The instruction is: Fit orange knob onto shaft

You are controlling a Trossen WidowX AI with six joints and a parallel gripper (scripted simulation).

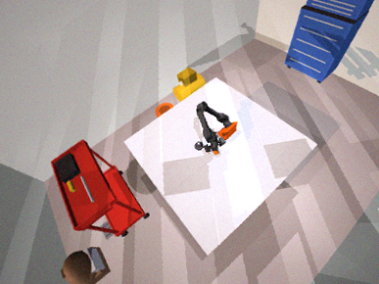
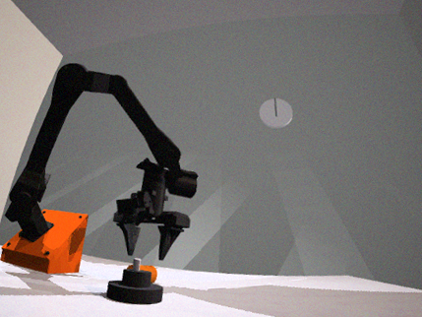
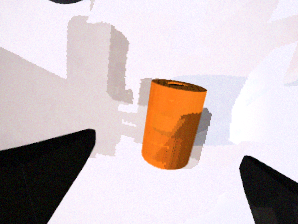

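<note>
Now: the orange knob 1 cm to the left of my gripper tip and 4 cm below it. Also, from my gripper tip: round black pedestal 7 cm ahead, 14 cm to the right, 3 cm below.
</note>
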